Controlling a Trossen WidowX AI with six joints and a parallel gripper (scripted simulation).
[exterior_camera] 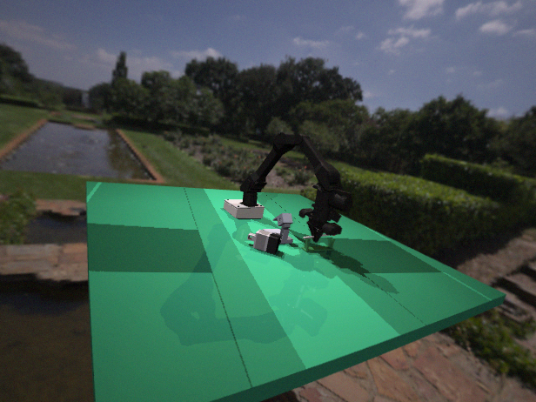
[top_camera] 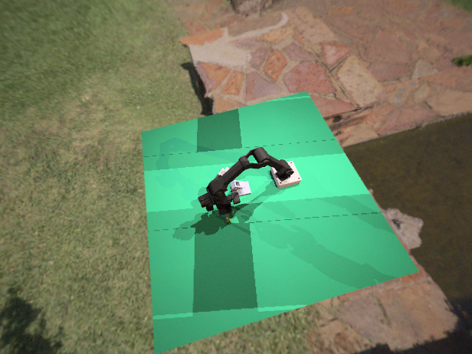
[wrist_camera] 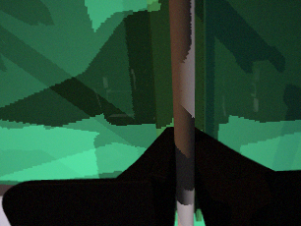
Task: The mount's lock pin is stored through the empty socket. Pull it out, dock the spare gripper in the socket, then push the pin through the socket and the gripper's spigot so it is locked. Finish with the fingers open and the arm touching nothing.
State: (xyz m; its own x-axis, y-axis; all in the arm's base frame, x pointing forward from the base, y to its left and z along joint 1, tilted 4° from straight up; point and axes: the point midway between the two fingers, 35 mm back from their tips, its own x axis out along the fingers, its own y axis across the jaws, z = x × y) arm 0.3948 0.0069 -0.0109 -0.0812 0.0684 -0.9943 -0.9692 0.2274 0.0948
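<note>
Now: the green cradle 1 cm ahead of my gripper tip, 2 cm to the left of it and 1 cm below it. Also, from my gripper tip: grey mount 12 cm behind, 7 cm to the right, 2 cm above; then spare gripper 8 cm behind, 20 cm to the right.
</note>
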